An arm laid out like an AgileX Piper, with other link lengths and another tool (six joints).
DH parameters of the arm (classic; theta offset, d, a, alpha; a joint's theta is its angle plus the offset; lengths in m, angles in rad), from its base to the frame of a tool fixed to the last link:
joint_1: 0 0.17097 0 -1.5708
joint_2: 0.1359 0 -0.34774 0
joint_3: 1.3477 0 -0.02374 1.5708
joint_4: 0 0.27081 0 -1.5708
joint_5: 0 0 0 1.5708
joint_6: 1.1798 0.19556 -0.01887 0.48
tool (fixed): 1.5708 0.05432 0 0
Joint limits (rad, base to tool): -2.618..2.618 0..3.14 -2.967..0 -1.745..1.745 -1.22..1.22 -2.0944..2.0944
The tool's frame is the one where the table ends.
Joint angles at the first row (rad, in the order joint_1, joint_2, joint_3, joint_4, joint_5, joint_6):
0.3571, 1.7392, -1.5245, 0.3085, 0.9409, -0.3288
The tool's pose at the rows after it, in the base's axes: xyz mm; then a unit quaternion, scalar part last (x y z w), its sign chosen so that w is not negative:
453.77 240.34 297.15 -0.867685 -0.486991 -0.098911 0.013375
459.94 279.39 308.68 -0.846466 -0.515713 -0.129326 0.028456
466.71 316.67 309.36 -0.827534 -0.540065 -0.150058 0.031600
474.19 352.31 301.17 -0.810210 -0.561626 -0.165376 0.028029
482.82 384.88 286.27 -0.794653 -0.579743 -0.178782 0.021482
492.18 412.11 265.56 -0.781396 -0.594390 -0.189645 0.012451
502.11 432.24 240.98 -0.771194 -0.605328 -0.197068 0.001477
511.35 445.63 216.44 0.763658 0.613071 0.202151 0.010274
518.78 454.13 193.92 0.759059 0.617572 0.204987 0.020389
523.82 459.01 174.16 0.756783 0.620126 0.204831 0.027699
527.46 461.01 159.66 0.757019 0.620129 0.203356 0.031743
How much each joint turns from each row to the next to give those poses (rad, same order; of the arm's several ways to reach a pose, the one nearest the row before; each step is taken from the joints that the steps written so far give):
0.0344, 0.0274, -0.0769, 0.0937, -0.0066, -0.0781
0.0457, 0.0412, -0.0672, 0.0577, -0.0188, -0.0506
0.0525, 0.0561, -0.0635, 0.0204, -0.0288, -0.0300
0.0517, 0.0667, -0.0591, 0.0032, -0.0365, -0.0252
0.0441, 0.0721, -0.0514, 0.0010, -0.0450, -0.0300
0.0339, 0.0724, -0.0396, 0.0015, -0.0505, -0.0360
0.0229, 0.0686, -0.0281, 0.0013, -0.0506, -0.0379
0.0143, 0.0588, -0.0169, 0.0010, -0.0479, -0.0360
0.0090, 0.0477, -0.0074, 0.0016, -0.0433, -0.0290
0.0055, 0.0372, -0.0013, 0.0027, -0.0341, -0.0212
0.0020, 0.0260, -0.0002, 0.0024, -0.0231, -0.0105

